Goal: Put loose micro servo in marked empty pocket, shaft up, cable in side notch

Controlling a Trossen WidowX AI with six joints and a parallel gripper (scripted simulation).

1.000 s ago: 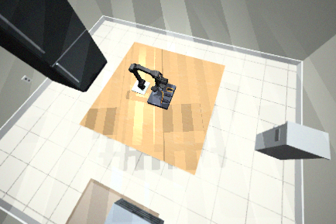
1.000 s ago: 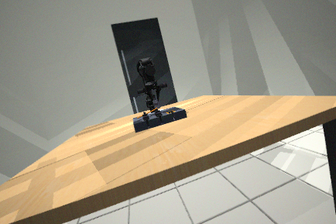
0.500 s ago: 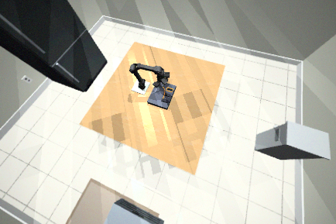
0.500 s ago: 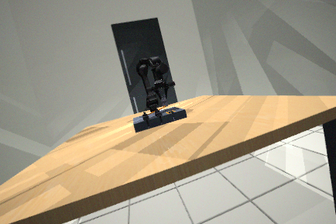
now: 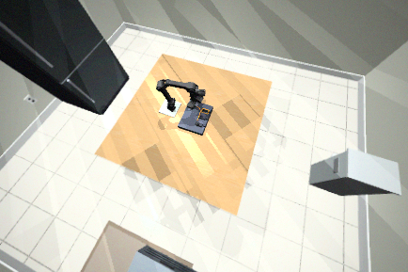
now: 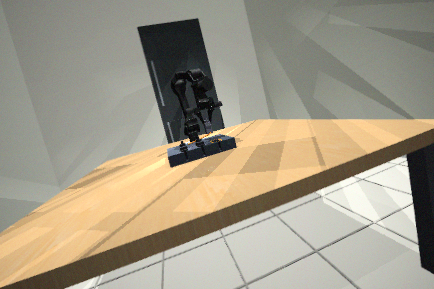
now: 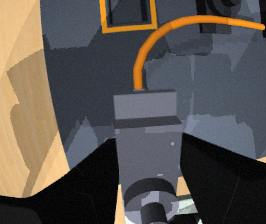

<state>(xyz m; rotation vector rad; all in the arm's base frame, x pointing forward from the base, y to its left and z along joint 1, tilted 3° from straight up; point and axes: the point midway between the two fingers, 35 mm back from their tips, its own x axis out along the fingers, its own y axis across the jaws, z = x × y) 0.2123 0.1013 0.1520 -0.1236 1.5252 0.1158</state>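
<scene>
Right now the dark robot deck is 80 mm to the right of my gripper tip and 100 mm below it.
</scene>
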